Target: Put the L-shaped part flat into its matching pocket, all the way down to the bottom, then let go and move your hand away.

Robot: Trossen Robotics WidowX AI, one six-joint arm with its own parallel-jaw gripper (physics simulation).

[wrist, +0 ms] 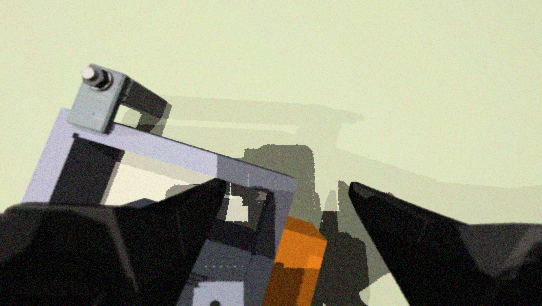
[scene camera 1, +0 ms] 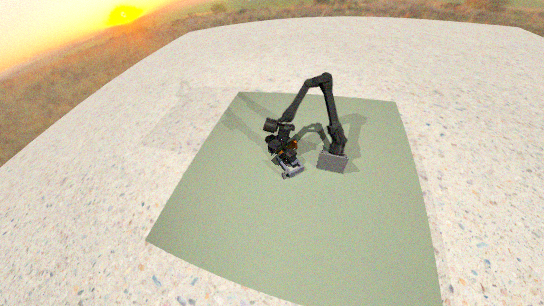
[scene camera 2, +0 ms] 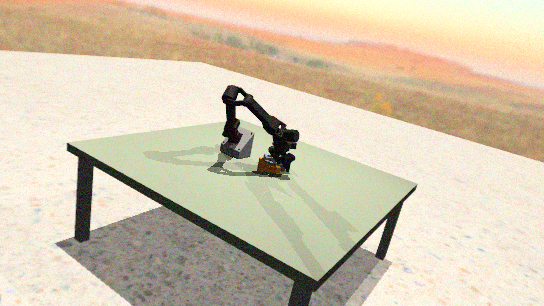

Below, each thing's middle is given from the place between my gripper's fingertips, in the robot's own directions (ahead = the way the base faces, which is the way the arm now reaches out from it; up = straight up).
Right now my hand is 60 mm to the left of the orange L-shaped part [wrist: 297,264], 50 mm past it and 10 mm below it.
